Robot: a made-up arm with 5 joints.
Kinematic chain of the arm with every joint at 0, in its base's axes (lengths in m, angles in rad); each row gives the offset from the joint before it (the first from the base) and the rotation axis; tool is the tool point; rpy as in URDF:
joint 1: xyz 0 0 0.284 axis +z
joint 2: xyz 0 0 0 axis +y
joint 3: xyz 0.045 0 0.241 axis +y
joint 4: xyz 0.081 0 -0.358 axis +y
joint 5: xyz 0.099 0 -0.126 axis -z
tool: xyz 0 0 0 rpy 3.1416 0 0
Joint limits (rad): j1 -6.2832..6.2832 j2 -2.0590..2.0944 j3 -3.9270..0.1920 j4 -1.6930..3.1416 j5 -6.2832..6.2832
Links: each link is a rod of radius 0.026 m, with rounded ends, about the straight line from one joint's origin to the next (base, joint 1, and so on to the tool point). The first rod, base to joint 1, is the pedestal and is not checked.
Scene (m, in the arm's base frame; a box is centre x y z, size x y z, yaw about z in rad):
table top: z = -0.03
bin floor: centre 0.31 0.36 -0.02 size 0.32 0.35 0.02 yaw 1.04
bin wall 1: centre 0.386 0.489 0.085 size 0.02 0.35 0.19 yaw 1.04
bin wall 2: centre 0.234 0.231 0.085 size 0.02 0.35 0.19 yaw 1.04
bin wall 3: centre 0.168 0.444 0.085 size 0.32 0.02 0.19 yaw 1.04
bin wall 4: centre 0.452 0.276 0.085 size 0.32 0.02 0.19 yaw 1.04
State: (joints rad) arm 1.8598 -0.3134 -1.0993 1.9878 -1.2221
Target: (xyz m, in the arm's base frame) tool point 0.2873 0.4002 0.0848
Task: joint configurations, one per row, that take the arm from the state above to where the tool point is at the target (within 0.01 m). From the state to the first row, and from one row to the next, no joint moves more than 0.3 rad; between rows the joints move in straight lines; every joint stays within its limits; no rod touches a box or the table.
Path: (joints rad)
1: 1.6319 -0.1870 -1.1738 1.8969 -1.2221
2: 1.4040 -0.0607 -1.2483 1.8060 -1.2221
3: 1.1761 0.0657 -1.3228 1.7151 -1.2221
4: 0.9482 0.1921 -1.3972 1.6242 -1.2221
5: 0.9482 0.4209 -1.4034 1.5072 -1.2221
6: 0.9482 0.6497 -1.4096 1.3902 -1.2221

